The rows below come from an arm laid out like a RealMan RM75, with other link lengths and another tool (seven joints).
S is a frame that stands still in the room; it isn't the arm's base.
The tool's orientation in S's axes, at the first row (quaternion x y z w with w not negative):
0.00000, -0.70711, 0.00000, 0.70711
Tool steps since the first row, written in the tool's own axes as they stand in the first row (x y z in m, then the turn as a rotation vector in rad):
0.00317, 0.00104, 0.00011, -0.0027, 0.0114, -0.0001
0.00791, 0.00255, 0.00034, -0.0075, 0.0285, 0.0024
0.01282, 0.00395, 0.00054, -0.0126, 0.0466, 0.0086
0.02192, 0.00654, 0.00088, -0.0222, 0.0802, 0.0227
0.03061, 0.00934, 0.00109, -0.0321, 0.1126, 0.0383
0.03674, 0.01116, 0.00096, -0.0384, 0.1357, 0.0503
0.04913, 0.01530, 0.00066, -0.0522, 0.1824, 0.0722
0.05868, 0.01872, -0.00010, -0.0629, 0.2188, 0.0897
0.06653, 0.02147, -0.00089, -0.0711, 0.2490, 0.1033
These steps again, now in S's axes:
-0.00011, 0.00104, 0.00317, 0.0001, 0.0114, -0.0027
-0.00034, 0.00255, 0.00791, -0.0024, 0.0285, -0.0075
-0.00054, 0.00395, 0.01282, -0.0086, 0.0466, -0.0126
-0.00088, 0.00654, 0.02192, -0.0227, 0.0802, -0.0222
-0.00109, 0.00934, 0.03061, -0.0383, 0.1126, -0.0321
-0.00096, 0.01116, 0.03674, -0.0503, 0.1357, -0.0384
-0.00066, 0.01530, 0.04913, -0.0722, 0.1824, -0.0522
0.00010, 0.01872, 0.05868, -0.0897, 0.2188, -0.0629
0.00089, 0.02147, 0.06653, -0.1033, 0.2490, -0.0711

